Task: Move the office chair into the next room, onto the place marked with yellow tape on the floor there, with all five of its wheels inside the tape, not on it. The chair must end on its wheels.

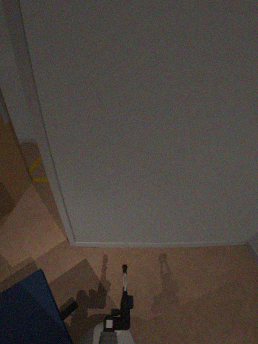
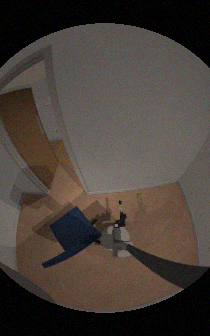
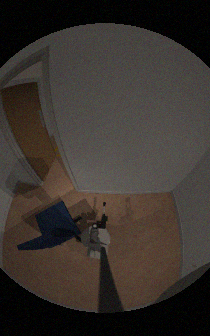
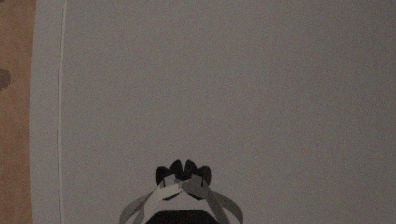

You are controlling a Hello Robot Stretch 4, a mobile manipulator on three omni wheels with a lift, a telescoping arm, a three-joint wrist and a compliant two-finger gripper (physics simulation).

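Places are measured from the robot's base along level axes (x ahead, y left, z up), in metres.
Pixels of known places: gripper, fingertip midpoint: (image 1: 124, 264) (image 2: 119, 200) (image 3: 104, 201) (image 4: 183, 172).
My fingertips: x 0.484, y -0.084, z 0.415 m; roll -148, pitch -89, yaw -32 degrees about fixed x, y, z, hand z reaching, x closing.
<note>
For each thing: its middle in the pictures, then the offset to it from my fingertips. "spot": a spot on its surface instead.
- office chair at a spot on its surface: (image 1: 27, 312) spot: 0.285 m back, 0.533 m left, 0.027 m up
- yellow tape at a spot on its surface: (image 1: 41, 179) spot: 1.315 m ahead, 1.302 m left, 0.442 m down
The office chair (image 1: 27, 312) (image 2: 75, 230) (image 3: 57, 220) has a dark blue seat and backrest. It stands left of the robot's base, close beside it, with a black leg showing toward the base; its wheels are hidden. My gripper (image 1: 124, 269) (image 2: 120, 202) (image 3: 104, 204) (image 4: 183, 172) is shut and empty, its fingertips together. It points at the pale wall, to the right of the chair and apart from it. Part of the yellow tape (image 1: 41, 179) (image 2: 63, 160) (image 3: 56, 150) shows on the floor beyond the doorway, at the left; the rest is hidden.
A brown door (image 1: 11, 160) (image 2: 25, 130) (image 3: 25, 125) stands open at the left of the doorway. The pale wall (image 1: 150, 125) (image 2: 120, 110) (image 3: 115, 110) (image 4: 250, 100) ahead ends at the doorway's right side. Another wall (image 2: 197, 200) (image 3: 195, 215) stands at the right.
</note>
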